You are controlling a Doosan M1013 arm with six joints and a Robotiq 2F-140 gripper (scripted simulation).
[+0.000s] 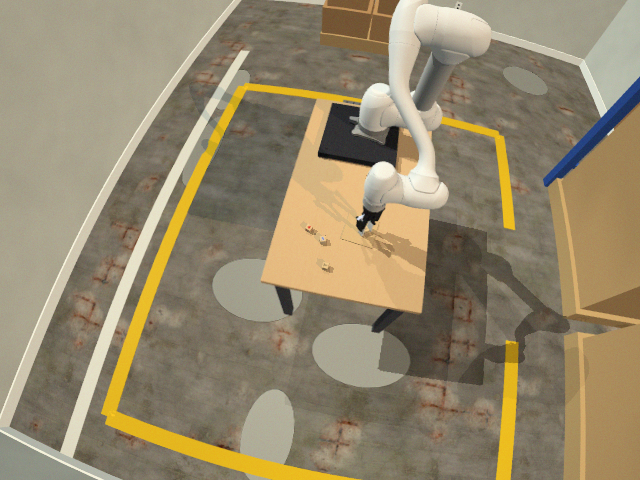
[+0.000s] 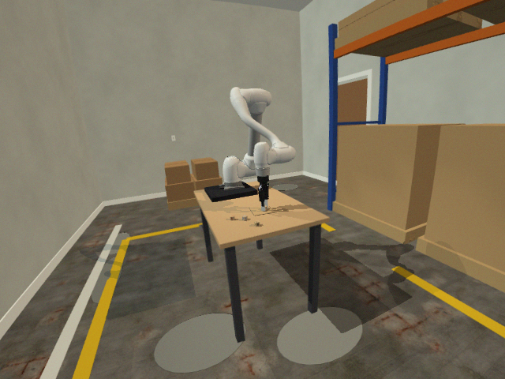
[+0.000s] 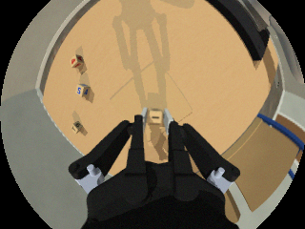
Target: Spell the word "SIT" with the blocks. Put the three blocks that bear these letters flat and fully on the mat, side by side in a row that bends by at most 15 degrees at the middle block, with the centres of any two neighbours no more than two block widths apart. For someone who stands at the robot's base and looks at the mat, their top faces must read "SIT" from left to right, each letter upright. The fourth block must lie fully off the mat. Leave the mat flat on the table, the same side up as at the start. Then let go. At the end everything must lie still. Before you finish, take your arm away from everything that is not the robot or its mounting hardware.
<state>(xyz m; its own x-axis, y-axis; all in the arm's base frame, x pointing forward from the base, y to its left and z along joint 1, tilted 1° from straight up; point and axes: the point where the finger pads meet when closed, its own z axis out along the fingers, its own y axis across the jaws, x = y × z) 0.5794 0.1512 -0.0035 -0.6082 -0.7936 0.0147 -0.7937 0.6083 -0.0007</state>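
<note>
The tan mat is 40 mm below my hand and 20 mm to the right of it. Also, from my hand: tan block (220 mm ahead, 100 mm to the right, 20 mm below).
</note>
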